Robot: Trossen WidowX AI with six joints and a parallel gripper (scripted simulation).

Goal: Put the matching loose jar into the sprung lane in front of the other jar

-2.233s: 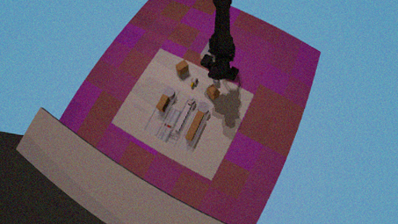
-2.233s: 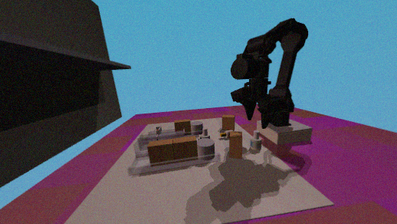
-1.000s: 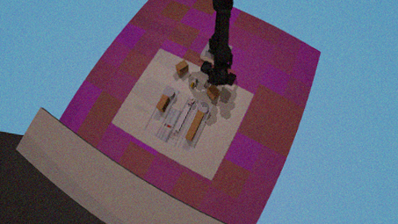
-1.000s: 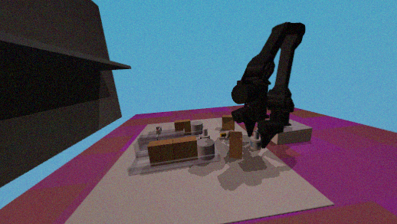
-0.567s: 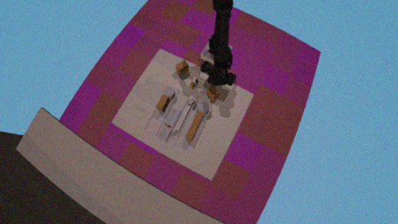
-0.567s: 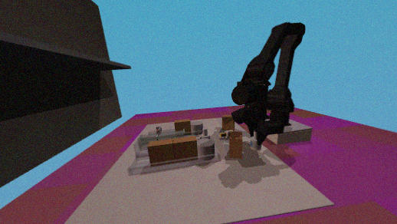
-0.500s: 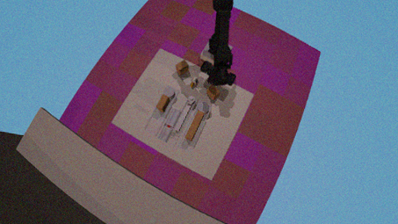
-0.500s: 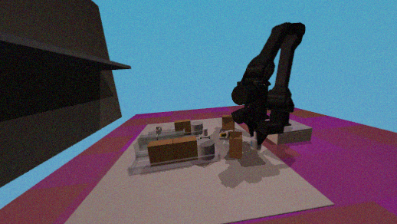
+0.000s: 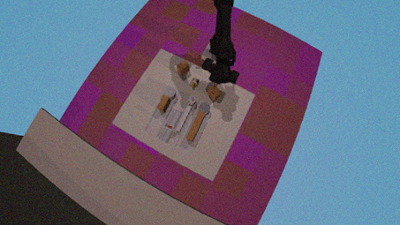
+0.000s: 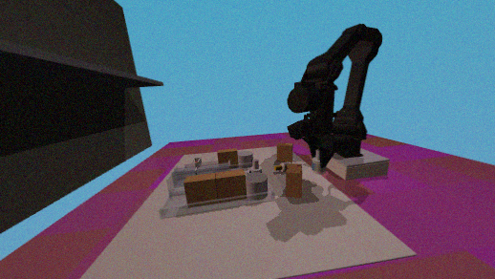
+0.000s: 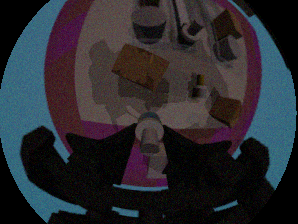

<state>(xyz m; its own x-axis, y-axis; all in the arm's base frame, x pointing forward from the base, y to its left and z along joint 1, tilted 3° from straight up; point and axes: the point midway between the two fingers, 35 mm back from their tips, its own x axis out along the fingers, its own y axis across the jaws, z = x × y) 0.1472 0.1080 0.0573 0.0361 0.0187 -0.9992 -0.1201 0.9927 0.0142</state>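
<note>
My gripper tip is 330 mm short of the lane, 50 mm above it and 40 mm to the left of it. The rest, counted from my gripper tip: wall 800 mm ahead, 330 mm above.
</note>
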